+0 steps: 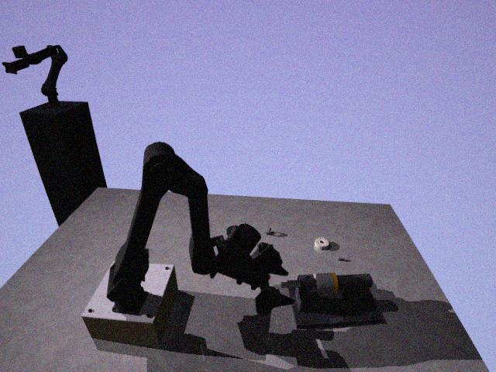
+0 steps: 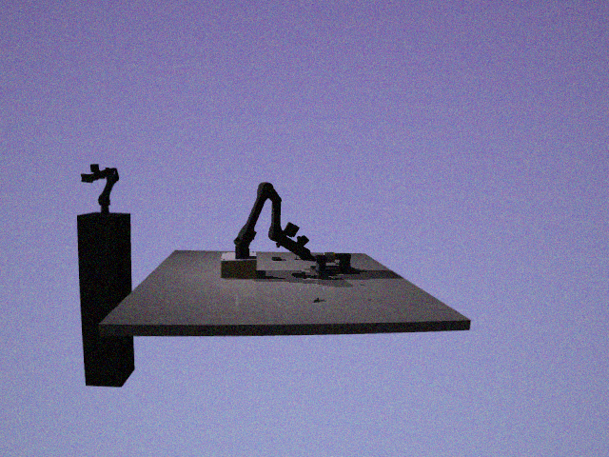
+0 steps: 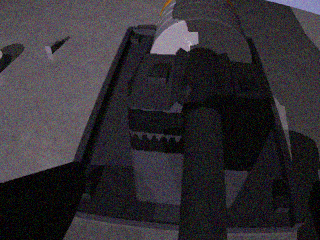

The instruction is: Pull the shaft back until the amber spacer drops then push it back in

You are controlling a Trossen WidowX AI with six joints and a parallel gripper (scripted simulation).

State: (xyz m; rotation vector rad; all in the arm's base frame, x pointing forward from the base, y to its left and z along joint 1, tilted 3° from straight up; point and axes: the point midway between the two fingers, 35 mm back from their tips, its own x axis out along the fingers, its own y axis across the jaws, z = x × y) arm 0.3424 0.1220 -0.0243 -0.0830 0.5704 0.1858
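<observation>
Now: the grey spacer 8 cm ahead of my gripper tip, 2 cm to the left of it and 1 cm above it. Round my gripper tip: amber spacer (11 cm ahead, 2 cm to the left, 1 cm above); grey shaft (8 cm ahead, 2 cm to the left, 1 cm above); white ring (27 cm to the left, 11 cm ahead, 6 cm below).
</observation>
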